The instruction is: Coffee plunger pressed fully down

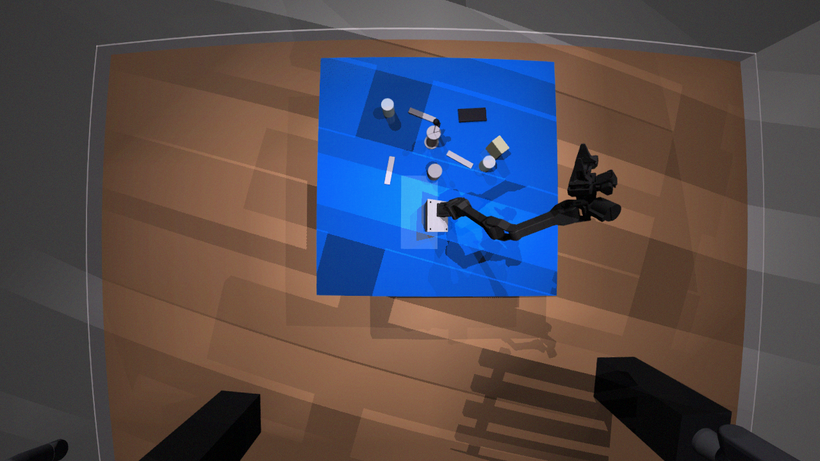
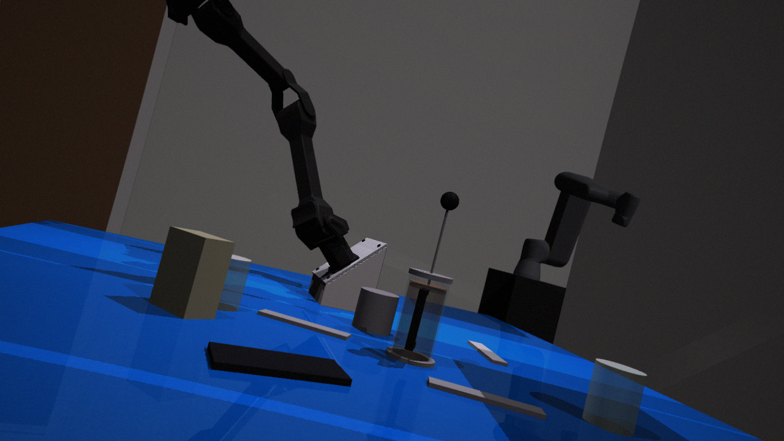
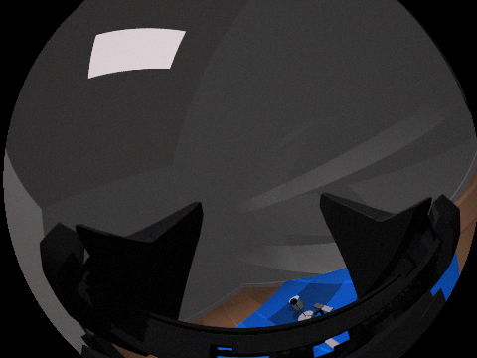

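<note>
Now: the coffee press 240 mm ahead of my gripper tip, 390 mm to the left of it and 490 mm below it. The rest, counted from my gripper tip: grey cylinder (50 mm ahead, 380 mm to the left, 580 mm below); then black slab (380 mm ahead, 180 mm to the left, 610 mm below).
</note>
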